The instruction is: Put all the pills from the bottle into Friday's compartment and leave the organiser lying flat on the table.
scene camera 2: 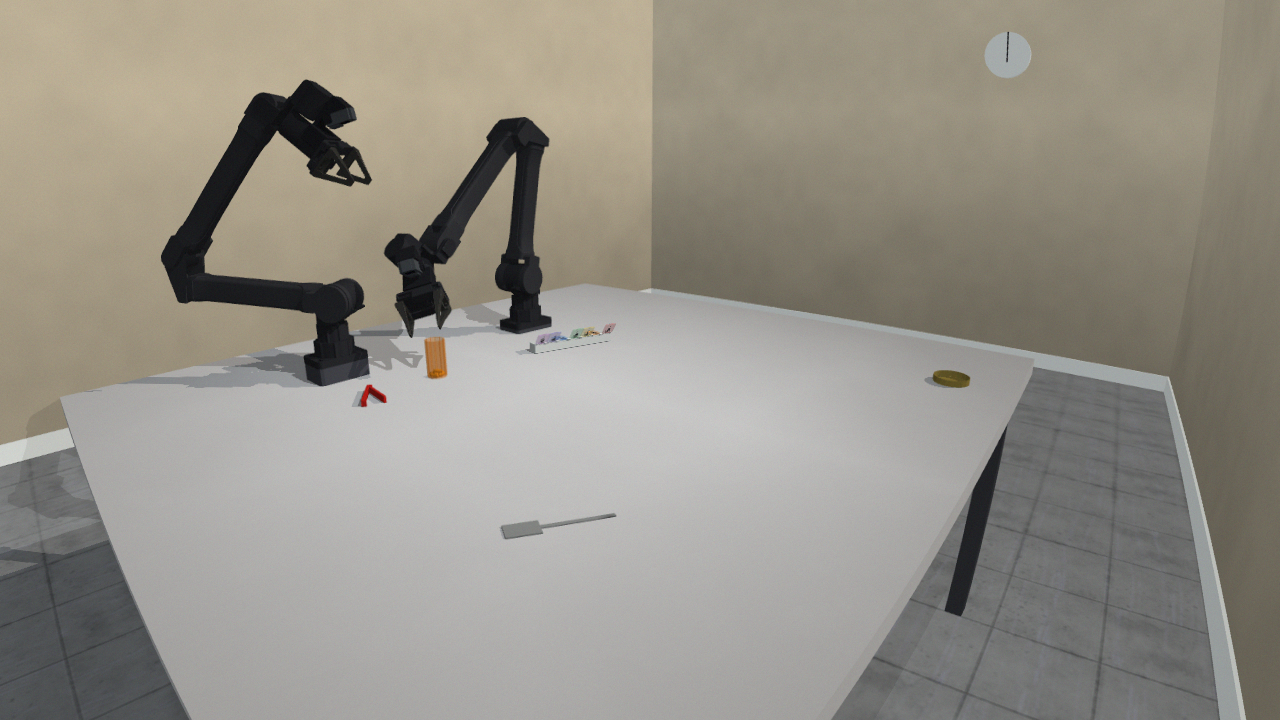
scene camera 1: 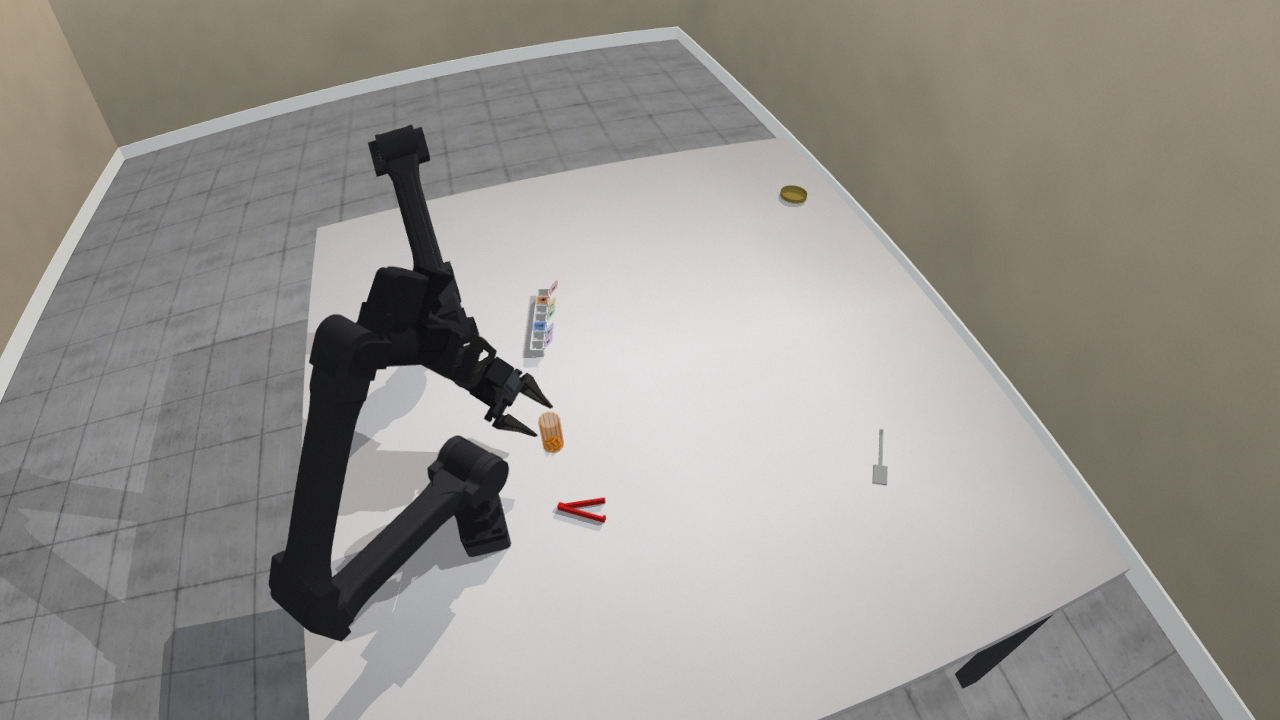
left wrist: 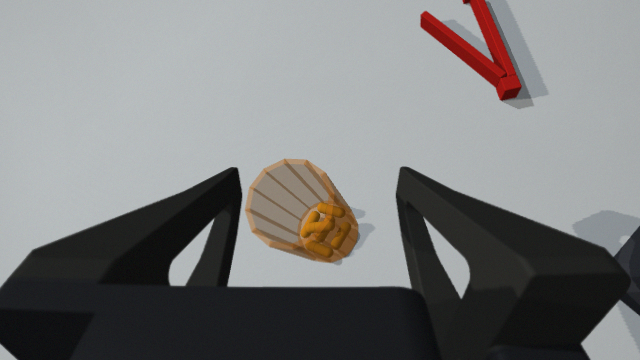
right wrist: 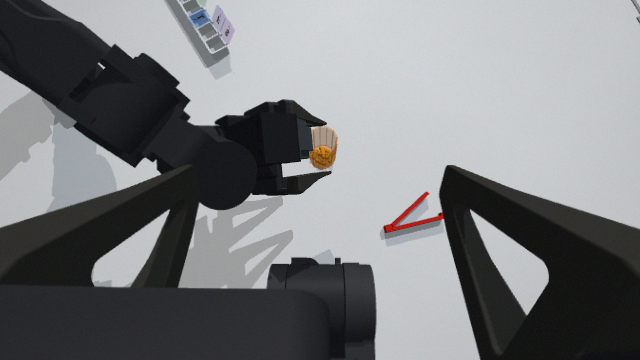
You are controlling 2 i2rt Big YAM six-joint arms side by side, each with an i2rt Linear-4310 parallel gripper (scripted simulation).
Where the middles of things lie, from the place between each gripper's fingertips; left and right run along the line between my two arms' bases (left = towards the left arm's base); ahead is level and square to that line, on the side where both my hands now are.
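There is a grey spatula (scene camera 2: 529,528) 630 mm ahead of my left hand (scene camera 2: 424,331), 250 mm to the right of it and 100 mm below it. The orange see-through bottle (scene camera 2: 435,351) is 80 mm below that same left hand, 20 mm ahead of it and 10 mm to the left of it.
As for my right hand (scene camera 1: 470,343), the grey spatula is 410 mm below it, 170 mm to the right of it and 720 mm ahead of it. And the orange see-through bottle, counted from my right hand too, is 90 mm to the left, 110 mm ahead and 390 mm below.
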